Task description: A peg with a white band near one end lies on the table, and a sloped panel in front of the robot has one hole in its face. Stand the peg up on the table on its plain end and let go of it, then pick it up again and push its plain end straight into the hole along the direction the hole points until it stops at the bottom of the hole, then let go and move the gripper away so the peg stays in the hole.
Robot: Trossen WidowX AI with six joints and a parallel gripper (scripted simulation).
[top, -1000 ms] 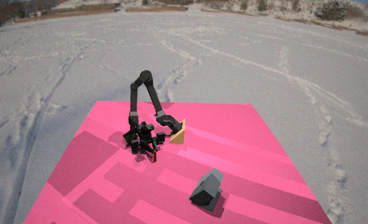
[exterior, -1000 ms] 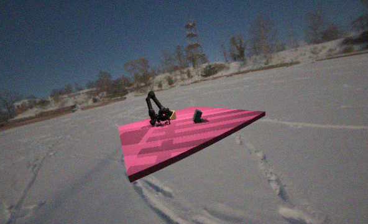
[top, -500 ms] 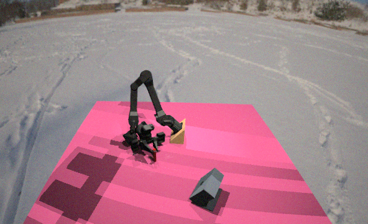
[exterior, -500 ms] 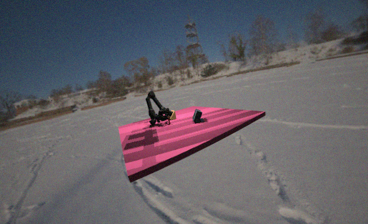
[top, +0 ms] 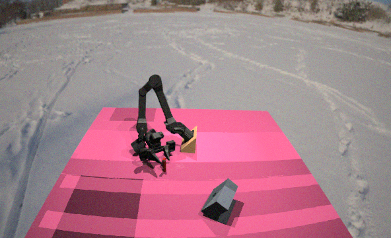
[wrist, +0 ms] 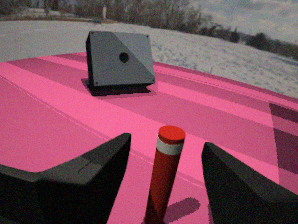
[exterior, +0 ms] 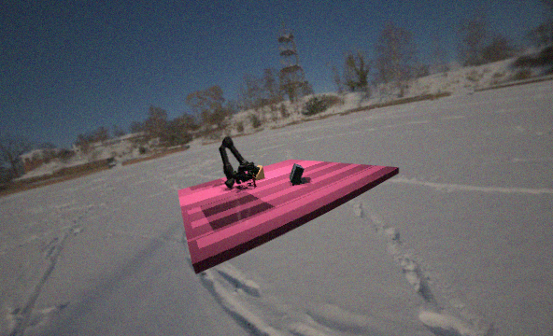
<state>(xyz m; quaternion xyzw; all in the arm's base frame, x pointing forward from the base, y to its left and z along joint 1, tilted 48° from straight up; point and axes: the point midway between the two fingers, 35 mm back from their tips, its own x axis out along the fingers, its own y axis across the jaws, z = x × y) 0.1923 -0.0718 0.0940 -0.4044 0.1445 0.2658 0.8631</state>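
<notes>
Now: gripper tip 1 cm above the red peg. Also, from my gripper tip: grey sloped panel 19 cm ahead, 25 cm to the left, 1 cm below.
</notes>
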